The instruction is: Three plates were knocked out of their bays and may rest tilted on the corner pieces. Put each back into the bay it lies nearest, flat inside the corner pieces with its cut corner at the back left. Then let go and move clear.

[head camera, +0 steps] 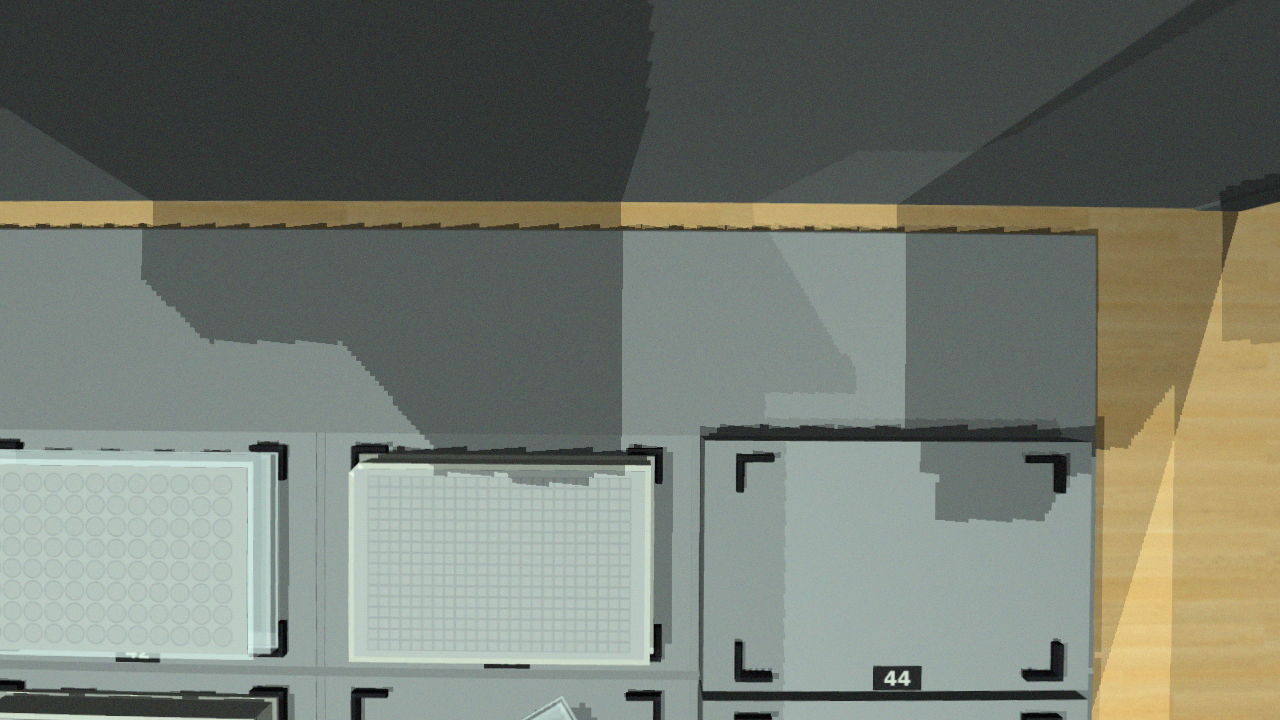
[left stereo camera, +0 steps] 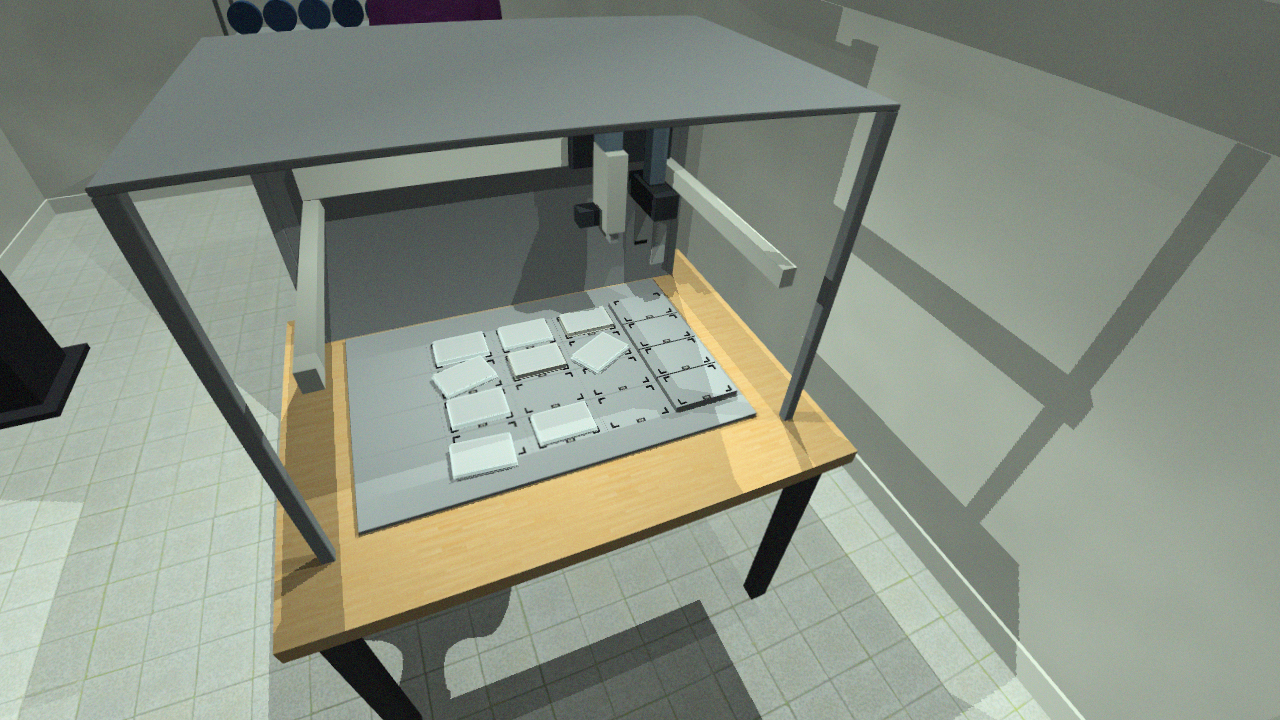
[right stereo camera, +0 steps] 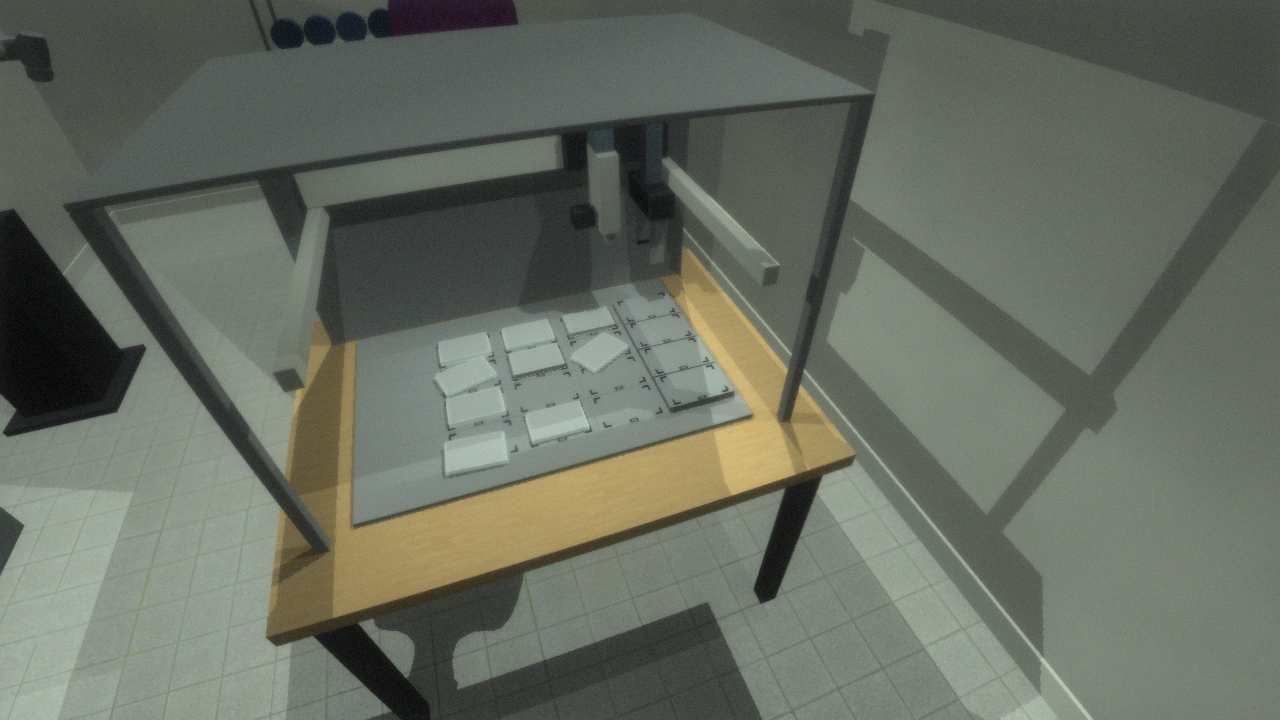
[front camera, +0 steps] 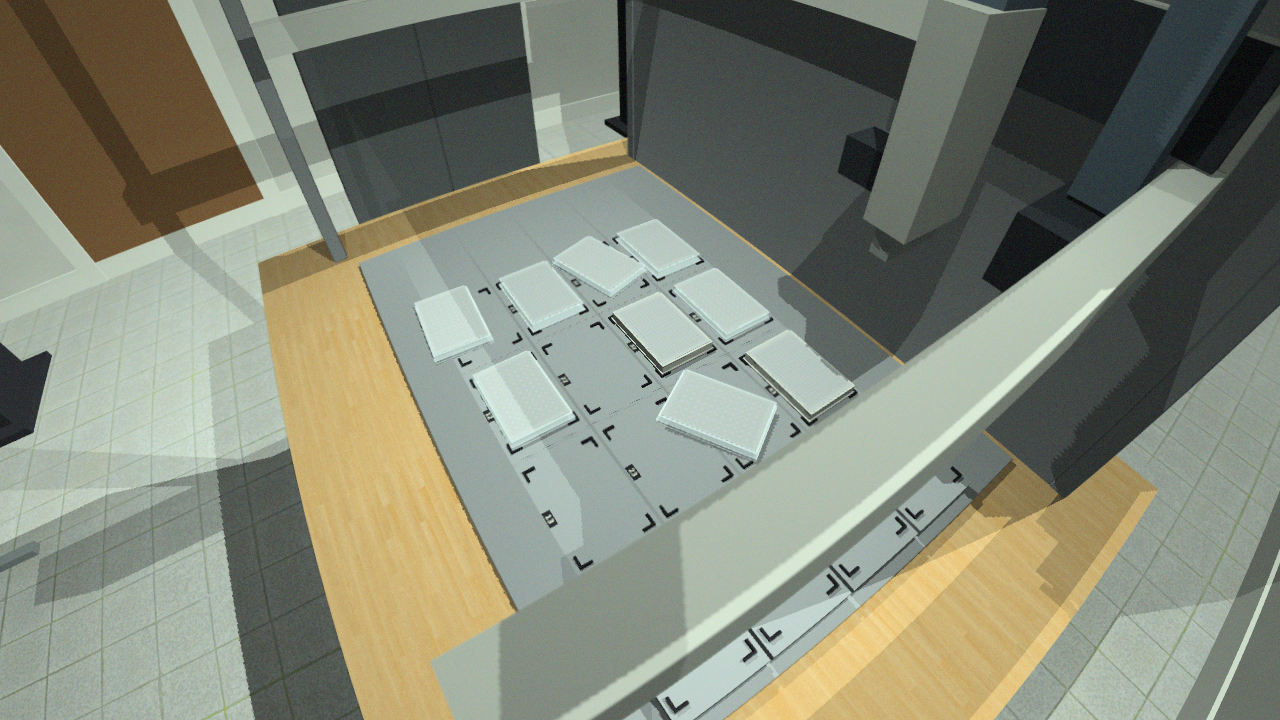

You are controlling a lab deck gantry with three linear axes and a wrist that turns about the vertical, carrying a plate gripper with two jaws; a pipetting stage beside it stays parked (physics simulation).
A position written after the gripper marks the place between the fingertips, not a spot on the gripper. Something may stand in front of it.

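Observation:
You'd see the gripper [left stereo camera: 648, 252] here, and it's also at [right stereo camera: 649, 252]. There's a bay [head camera: 847, 552] as well, and that same bay shows at [left stereo camera: 636, 308], at [right stereo camera: 639, 308] and at [front camera: 940, 491].

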